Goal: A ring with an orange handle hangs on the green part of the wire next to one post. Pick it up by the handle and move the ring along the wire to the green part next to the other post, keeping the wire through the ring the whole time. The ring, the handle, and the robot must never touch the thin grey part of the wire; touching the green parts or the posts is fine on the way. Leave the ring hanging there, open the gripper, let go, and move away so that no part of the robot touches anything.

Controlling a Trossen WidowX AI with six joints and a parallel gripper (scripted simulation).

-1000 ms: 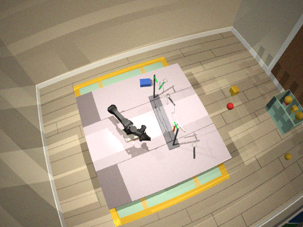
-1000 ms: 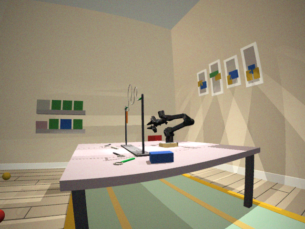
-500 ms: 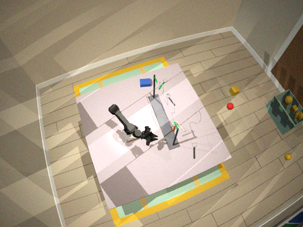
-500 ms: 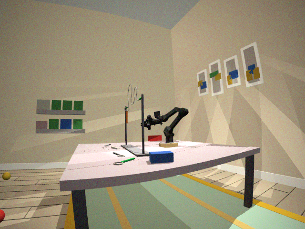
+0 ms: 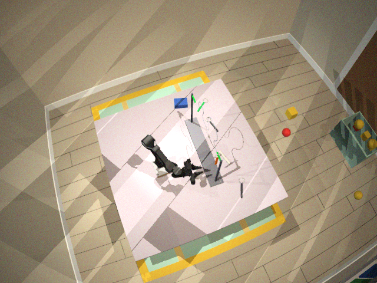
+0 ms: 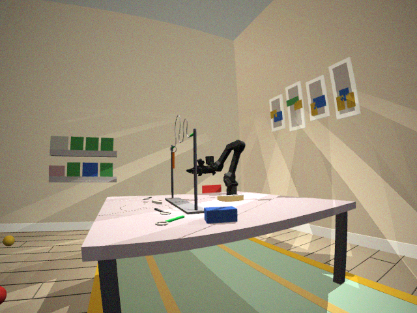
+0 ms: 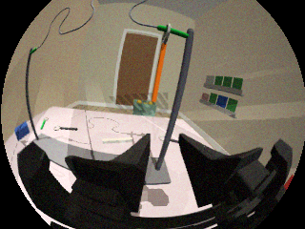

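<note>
Now: the orange-handled ring 12 cm above my gripper tip, 10 cm ahead of it and 1 cm to the left of it. Also, from my gripper tip: white stick: 23 cm ahead, 21 cm below, 13 cm to the left; dark-handled ring: 29 cm ahead, 21 cm below, 14 cm to the right; green-handled ring: 69 cm to the left, 22 cm ahead, 21 cm below.
</note>
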